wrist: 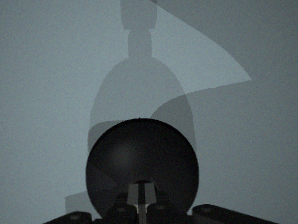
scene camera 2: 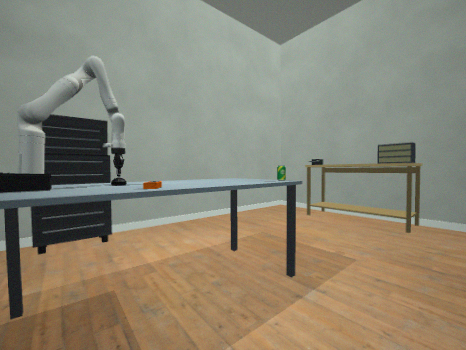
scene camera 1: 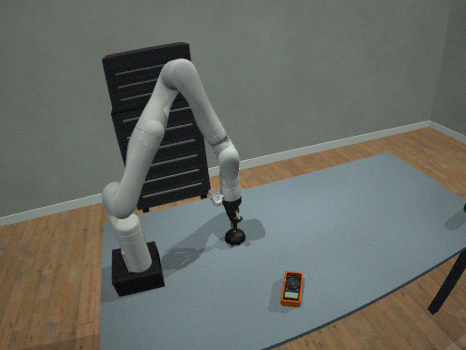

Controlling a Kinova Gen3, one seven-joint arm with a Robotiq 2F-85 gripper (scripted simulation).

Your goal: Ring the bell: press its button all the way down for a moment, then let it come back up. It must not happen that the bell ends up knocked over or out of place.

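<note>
A black dome bell (wrist: 137, 149) appears in the scene, together with the gripper (wrist: 142, 200).
</note>
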